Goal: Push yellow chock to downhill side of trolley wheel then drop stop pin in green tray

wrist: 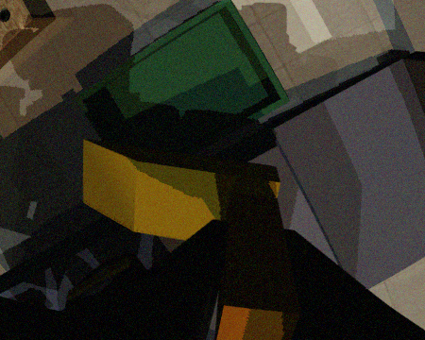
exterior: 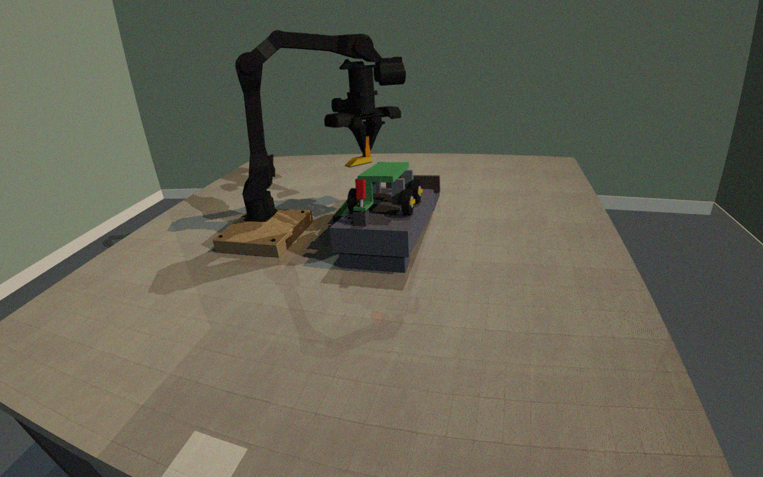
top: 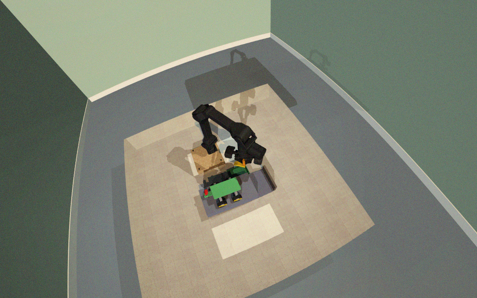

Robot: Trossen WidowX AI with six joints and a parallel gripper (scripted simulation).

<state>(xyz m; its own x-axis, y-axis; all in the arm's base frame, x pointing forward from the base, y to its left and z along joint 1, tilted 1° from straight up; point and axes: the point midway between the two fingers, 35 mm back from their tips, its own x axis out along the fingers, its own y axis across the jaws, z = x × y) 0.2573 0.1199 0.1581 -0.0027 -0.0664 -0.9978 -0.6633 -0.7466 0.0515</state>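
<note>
The yellow chock lies 2 cm to the right of my gripper tip, 1 cm below it and 1 cm behind it. Round my gripper tip: raised lip: 12 cm below, 11 cm to the left, 9 cm ahead; green tray: 16 cm below, 4 cm behind, 3 cm to the right; trolley: 15 cm to the right, 8 cm ahead, 4 cm below.
</note>
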